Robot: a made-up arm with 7 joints.
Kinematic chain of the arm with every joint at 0, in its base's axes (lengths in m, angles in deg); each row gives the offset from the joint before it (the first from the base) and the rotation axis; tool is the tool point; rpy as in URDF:
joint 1: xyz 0 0 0.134 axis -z
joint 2: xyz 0 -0.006 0.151 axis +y
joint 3: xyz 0 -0.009 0.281 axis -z
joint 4: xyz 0 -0.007 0.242 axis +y
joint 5: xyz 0 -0.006 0.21 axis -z
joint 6: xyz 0 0 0.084 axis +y
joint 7: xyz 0 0 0.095 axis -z
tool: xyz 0 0 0 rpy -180 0 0
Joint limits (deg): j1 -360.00..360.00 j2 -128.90..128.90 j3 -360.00..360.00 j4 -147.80..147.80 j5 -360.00..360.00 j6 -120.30..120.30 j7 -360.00..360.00
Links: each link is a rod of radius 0.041 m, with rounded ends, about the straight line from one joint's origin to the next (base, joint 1, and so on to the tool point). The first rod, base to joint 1, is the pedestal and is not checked.
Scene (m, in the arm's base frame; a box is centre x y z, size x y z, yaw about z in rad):
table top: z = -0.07
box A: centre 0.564 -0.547 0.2 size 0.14 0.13 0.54 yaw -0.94
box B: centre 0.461 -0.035 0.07 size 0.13 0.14 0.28 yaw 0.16
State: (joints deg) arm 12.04 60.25 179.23 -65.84 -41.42 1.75 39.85
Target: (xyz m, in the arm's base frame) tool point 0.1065 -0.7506 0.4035
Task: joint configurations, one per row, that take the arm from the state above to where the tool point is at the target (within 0.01 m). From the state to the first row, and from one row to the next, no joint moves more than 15 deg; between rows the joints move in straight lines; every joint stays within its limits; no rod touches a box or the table.
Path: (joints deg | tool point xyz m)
1: 25.14 55.02 188.19 -52.56 -41.22 4.55 39.85 | 0.7024 -0.3855 0.4744
2: 38.24 49.79 197.15 -39.27 -41.02 7.35 39.85 | 0.5640 -0.5470 0.6452
3: 48.68 51.58 199.90 -48.82 -41.34 6.81 39.85 | 0.4369 -0.6595 0.5602
4: 59.13 53.37 202.64 -58.37 -41.65 6.26 39.85 | 0.2790 -0.7300 0.4787
5: 69.57 55.17 205.39 -67.92 -41.96 5.72 39.85 | 0.1065 -0.7506 0.4035

